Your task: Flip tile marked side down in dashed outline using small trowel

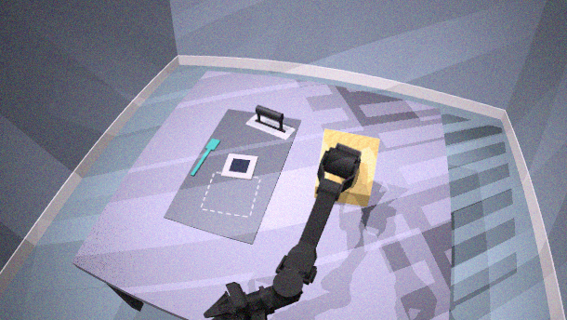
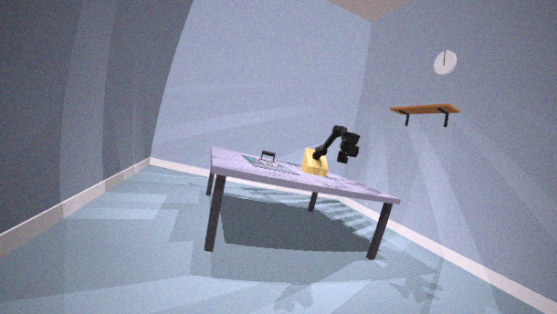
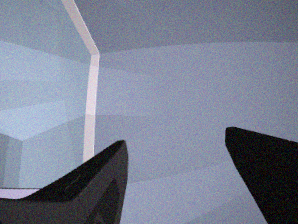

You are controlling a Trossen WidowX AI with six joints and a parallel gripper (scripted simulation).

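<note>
Now: the teal trowel 430 mm ahead of my gripper tip, 660 mm to the right of it and 240 mm below it. From my gripper tip the other things lie so: tile (270 mm ahead, 650 mm to the right, 240 mm below); then grey mat (290 mm ahead, 650 mm to the right, 260 mm below).
</note>
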